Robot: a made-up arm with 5 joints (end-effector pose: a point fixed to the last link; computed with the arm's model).
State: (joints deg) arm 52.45 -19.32 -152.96 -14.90 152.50
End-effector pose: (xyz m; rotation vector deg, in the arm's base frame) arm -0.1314 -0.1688 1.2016 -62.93 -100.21 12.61
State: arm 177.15 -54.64 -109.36 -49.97 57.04
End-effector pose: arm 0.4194 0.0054 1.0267 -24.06 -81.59 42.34
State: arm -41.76 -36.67 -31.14 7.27 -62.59
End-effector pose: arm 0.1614 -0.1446 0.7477 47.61 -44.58 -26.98
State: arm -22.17 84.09 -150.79 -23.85 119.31
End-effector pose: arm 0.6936 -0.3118 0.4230 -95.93 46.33 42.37
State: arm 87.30 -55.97 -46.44 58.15 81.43
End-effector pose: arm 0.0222 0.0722 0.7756 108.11 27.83 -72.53
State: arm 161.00 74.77 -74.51 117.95 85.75
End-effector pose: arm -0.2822 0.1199 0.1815 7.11 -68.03 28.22
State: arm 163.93 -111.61 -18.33 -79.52 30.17
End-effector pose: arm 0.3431 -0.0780 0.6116 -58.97 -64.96 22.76
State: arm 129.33 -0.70 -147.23 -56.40 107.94
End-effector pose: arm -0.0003 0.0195 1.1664 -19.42 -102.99 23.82
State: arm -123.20 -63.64 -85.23 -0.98 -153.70
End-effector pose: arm 0.1441 0.2039 1.0470 -91.87 13.81 -63.23
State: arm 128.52 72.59 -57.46 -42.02 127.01
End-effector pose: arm -0.2792 0.3588 0.1229 75.37 23.64 -87.90
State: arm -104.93 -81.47 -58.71 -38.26 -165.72
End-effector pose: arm 0.0847 0.3070 0.9042 -121.39 4.81 -51.81
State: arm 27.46 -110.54 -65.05 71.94 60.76
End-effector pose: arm -0.3151 -0.1969 0.7275 -170.42 24.89 29.79
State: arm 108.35 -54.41 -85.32 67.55 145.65
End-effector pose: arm 0.0136 -0.0526 0.9665 82.55 56.65 -137.97
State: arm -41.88 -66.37 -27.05 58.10 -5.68
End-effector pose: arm 0.0339 -0.0639 0.6740 79.23 -60.69 -79.23
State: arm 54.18 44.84 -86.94 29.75 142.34
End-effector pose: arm 0.3496 0.4793 0.3974 -73.80 56.54 151.79
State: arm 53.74 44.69 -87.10 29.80 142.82
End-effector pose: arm 0.3535 0.4772 0.3999 -73.08 56.48 151.10
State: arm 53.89 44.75 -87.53 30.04 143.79
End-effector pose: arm 0.3528 0.4796 0.4013 -72.25 56.46 150.63
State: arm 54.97 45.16 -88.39 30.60 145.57
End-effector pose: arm 0.3445 0.4890 0.4009 -71.23 56.56 150.50
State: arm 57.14 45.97 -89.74 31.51 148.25
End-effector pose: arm 0.3268 0.5063 0.3983 -70.04 56.80 150.77
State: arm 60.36 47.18 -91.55 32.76 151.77
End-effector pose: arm 0.2989 0.5299 0.3934 -68.75 57.28 151.40
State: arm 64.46 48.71 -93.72 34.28 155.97
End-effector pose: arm 0.2609 0.5572 0.3866 -67.45 58.05 152.29
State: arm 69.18 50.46 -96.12 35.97 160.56
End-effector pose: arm 0.2143 0.5846 0.3782 -66.33 59.08 153.31
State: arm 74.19 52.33 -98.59 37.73 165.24
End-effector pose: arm 0.1618 0.6090 0.3687 -65.49 60.38 154.33
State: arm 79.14 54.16 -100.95 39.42 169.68
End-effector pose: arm 0.1075 0.6278 0.3589 -65.04 61.80 155.27
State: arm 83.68 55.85 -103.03 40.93 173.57
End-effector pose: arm 0.0560 0.6403 0.3492 64.62 -62.88 -155.20
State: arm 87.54 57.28 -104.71 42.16 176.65
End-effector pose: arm 0.0113 0.6471 0.3405 64.12 -63.30 -153.89
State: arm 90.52 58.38 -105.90 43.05 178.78
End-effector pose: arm -0.0234 0.6497 0.3333 63.93 -63.51 -152.62
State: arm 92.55 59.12 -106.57 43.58 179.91
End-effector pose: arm -0.0471 0.6499 0.3277 63.96 -63.45 -151.44
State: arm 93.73 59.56 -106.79 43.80 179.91
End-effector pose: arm -0.0605 0.6488 0.3235 64.22 -62.97 -150.18
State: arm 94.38 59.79 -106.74 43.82 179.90
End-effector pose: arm -0.0679 0.6475 0.3205 64.36 -62.77 -149.42
